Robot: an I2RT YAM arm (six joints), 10 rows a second.
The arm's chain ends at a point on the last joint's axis. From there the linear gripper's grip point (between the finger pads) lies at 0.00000 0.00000 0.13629 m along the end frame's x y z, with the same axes.
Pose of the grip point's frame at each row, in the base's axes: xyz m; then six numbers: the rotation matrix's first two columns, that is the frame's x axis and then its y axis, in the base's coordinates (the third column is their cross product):
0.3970 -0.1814 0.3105 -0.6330 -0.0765 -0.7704 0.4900 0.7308 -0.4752
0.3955 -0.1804 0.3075 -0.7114 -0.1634 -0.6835 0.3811 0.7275 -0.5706
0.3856 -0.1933 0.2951 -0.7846 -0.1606 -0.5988 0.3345 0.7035 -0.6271
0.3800 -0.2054 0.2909 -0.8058 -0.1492 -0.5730 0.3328 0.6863 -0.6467
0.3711 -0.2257 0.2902 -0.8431 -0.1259 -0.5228 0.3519 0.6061 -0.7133
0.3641 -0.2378 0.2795 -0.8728 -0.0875 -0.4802 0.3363 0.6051 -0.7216
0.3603 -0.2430 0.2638 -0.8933 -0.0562 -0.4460 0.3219 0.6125 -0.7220
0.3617 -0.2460 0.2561 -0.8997 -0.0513 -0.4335 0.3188 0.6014 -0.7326
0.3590 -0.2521 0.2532 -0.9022 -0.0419 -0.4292 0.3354 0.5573 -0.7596
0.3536 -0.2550 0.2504 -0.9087 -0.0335 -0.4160 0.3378 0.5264 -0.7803
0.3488 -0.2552 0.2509 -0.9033 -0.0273 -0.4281 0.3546 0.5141 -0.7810
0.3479 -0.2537 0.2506 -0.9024 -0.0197 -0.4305 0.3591 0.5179 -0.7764
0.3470 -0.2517 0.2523 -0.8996 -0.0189 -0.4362 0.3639 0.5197 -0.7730
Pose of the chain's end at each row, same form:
0.3153 -0.0890 0.3684 -0.6330 -0.0765 -0.7704 0.4900 0.7308 -0.4752
0.3150 -0.0896 0.3695 -0.7114 -0.1634 -0.6835 0.3811 0.7275 -0.5706
0.3145 -0.0989 0.3630 -0.7846 -0.1606 -0.5988 0.3345 0.7035 -0.6271
0.3133 -0.1084 0.3595 -0.8058 -0.1492 -0.5730 0.3328 0.6863 -0.6467
0.3157 -0.1187 0.3538 -0.8431 -0.1259 -0.5228 0.3519 0.6061 -0.7133
0.3159 -0.1300 0.3475 -0.8728 -0.0875 -0.4802 0.3363 0.6051 -0.7216
0.3175 -0.1355 0.3359 -0.8933 -0.0562 -0.4460 0.3219 0.6125 -0.7220
0.3210 -0.1373 0.3276 -0.8997 -0.0513 -0.4335 0.3188 0.6014 -0.7326
0.3221 -0.1391 0.3198 -0.9022 -0.0419 -0.4292 0.3354 0.5573 -0.7596
0.3202 -0.1392 0.3141 -0.9087 -0.0335 -0.4160 0.3378 0.5264 -0.7803
0.3159 -0.1384 0.3129 -0.9033 -0.0273 -0.4281 0.3546 0.5141 -0.7810
0.3154 -0.1371 0.3133 -0.9024 -0.0197 -0.4305 0.3591 0.5179 -0.7764
0.3141 -0.1353 0.3151 -0.8996 -0.0189 -0.4362 0.3639 0.5197 -0.7730

